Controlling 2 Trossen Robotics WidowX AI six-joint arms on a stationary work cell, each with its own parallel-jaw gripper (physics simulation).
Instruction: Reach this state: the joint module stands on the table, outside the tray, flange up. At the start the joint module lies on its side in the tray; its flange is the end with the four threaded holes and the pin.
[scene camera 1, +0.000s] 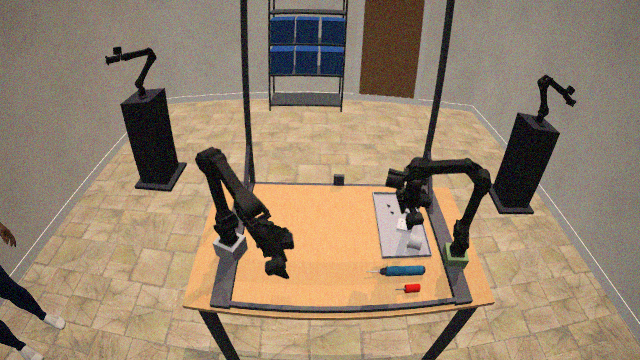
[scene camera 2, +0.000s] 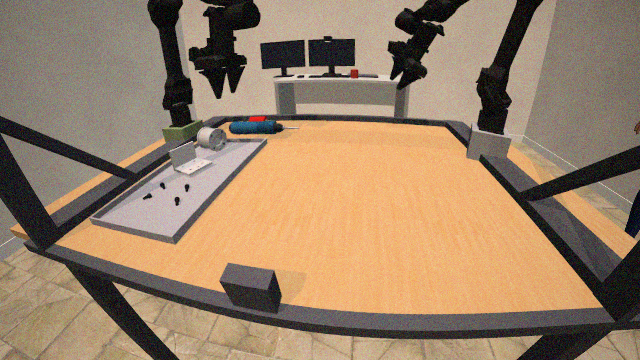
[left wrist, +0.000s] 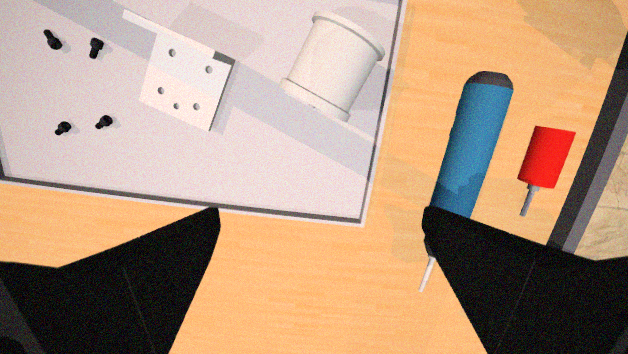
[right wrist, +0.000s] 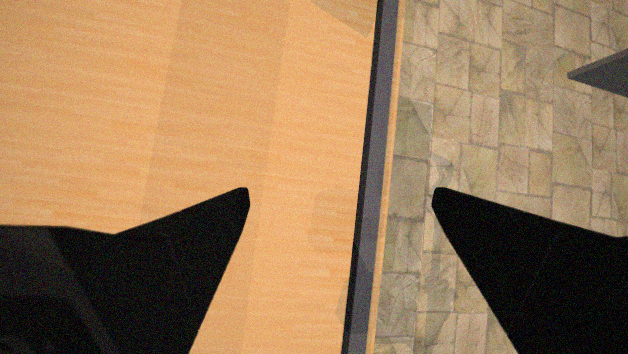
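Where they show: left gripper, fingertip midpoint: (scene camera 1: 405, 221) (scene camera 2: 226, 95) (left wrist: 322, 217); right gripper, fingertip midpoint: (scene camera 1: 287, 269) (scene camera 2: 394, 84) (right wrist: 340, 196); left arm's base at its link origin: (scene camera 1: 457, 251) (scene camera 2: 182, 124); right arm's base at its link origin: (scene camera 1: 228, 239) (scene camera 2: 490, 129).
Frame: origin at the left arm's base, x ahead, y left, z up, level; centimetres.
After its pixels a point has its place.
Note:
The white joint module (scene camera 1: 414, 239) @(x 19.3, y -5.4, z 0.4 cm) (scene camera 2: 211, 138) @(x 20.7, y -9.1, z -1.1 cm) (left wrist: 334, 65) @(x 18.2, y -6.4, z 0.7 cm) lies on its side in the grey tray (scene camera 1: 392, 237) @(x 27.7, y -11.3, z -5.3 cm) (scene camera 2: 150, 220) @(x 28.0, y -38.0, z -5.3 cm) (left wrist: 280, 170) @(x 28.4, y -8.8, z -5.3 cm), near the tray's end by the screwdriver. Its flange faces sideways in scene camera 2; in the left wrist view that end is seen nearly edge-on at the lower left. My left gripper (scene camera 1: 411, 216) @(x 25.3, y -5.7, z 9.6 cm) (scene camera 2: 226, 94) @(x 25.3, y -5.7, z 9.6 cm) (left wrist: 322, 217) @(x 25.3, y -5.7, z 9.6 cm) is open and empty, high above the tray area; its fingers partly overlap in scene camera 1. My right gripper (scene camera 1: 279, 274) @(x 65.5, y 23.3, z 9.0 cm) (scene camera 2: 396, 83) @(x 65.5, y 23.3, z 9.0 cm) (right wrist: 340, 196) @(x 65.5, y 23.3, z 9.0 cm) is open and empty, above the table's edge, far from the module.
A white angled bracket (scene camera 1: 401, 224) @(x 23.6, y -18.6, z -4.0 cm) (scene camera 2: 192, 166) @(x 22.7, y -19.8, z -4.0 cm) (left wrist: 185, 82) @(x 22.0, y -18.8, z -4.1 cm) and several black screws lie in the tray. A blue screwdriver (scene camera 1: 405, 270) @(x 23.2, y 9.7, z -2.0 cm) (scene camera 2: 252, 127) @(x 24.0, y 6.7, z -3.0 cm) (left wrist: 472, 145) @(x 21.0, y 7.3, z -1.9 cm) and a red tool (scene camera 1: 412, 288) @(x 20.4, y 17.9, z -2.7 cm) (scene camera 2: 258, 119) @(x 21.0, y 15.8, z -3.0 cm) (left wrist: 547, 156) @(x 20.0, y 15.9, z -2.7 cm) lie beside it. A dark frame borders the table.

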